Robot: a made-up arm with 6 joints. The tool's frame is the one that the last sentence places.
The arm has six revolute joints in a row. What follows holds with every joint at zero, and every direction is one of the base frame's. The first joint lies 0.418 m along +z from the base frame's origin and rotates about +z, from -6.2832 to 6.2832 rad. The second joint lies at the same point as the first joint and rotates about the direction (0, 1, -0.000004), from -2.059 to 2.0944 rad. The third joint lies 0.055 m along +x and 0.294 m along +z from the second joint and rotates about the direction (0, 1, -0.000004), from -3.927 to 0.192 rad. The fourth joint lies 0.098 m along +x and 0.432 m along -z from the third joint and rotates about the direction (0, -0.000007, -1), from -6.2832 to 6.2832 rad. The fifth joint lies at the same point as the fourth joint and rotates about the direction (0, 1, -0.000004), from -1.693 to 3.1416 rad. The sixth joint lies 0.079 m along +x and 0.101 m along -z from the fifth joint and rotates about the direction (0, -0.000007, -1), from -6.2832 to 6.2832 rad. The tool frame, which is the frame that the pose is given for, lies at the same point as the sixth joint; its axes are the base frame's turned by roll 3.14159, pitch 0 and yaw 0 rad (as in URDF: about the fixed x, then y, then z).
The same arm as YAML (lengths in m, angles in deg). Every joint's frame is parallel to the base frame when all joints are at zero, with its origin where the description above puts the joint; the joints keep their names.
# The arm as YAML. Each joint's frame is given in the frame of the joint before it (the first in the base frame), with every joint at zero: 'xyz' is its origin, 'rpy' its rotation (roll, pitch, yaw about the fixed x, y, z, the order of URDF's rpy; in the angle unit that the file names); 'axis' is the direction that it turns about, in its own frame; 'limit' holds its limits. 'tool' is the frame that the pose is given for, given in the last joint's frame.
units:
  length: m
  angle: deg
joints:
  - name: joint 1
    type: revolute
    origin:
      xyz: [0.0, 0.0, 0.418]
      rpy: [0.0, 0.0, 0.0]
    axis: [0.0, 0.0, 1.0]
    limit:
      lower: -360.0
      upper: 360.0
  - name: joint 2
    type: revolute
    origin:
      xyz: [0.0, 0.0, 0.0]
      rpy: [0.0, 0.0, 0.0]
    axis: [0.0, 1.0, 0.0]
    limit:
      lower: -117.97
      upper: 120.0
  - name: joint 3
    type: revolute
    origin:
      xyz: [0.055, 0.0, 0.294]
      rpy: [0.0, 0.0, 0.0]
    axis: [0.0, 1.0, 0.0]
    limit:
      lower: -225.0
      upper: 11.0
  - name: joint 4
    type: revolute
    origin:
      xyz: [0.098, 0.0, -0.432]
      rpy: [0.0, 0.0, 0.0]
    axis: [0.0, 0.0, -1.0]
    limit:
      lower: -360.0
      upper: 360.0
  - name: joint 5
    type: revolute
    origin:
      xyz: [0.0, 0.0, 0.0]
      rpy: [0.0, 0.0, 0.0]
    axis: [0.0, 1.0, 0.0]
    limit:
      lower: -97.0
      upper: 180.0
  - name: joint 6
    type: revolute
    origin:
      xyz: [0.079, 0.0, -0.101]
      rpy: [0.0, 0.0, 0.0]
    axis: [0.0, 0.0, -1.0]
    limit:
      lower: -360.0
      upper: 360.0
tool:
  origin:
    xyz: [0.0, 0.0, 0.0]
    rpy: [180.0, 0.0, 0.0]

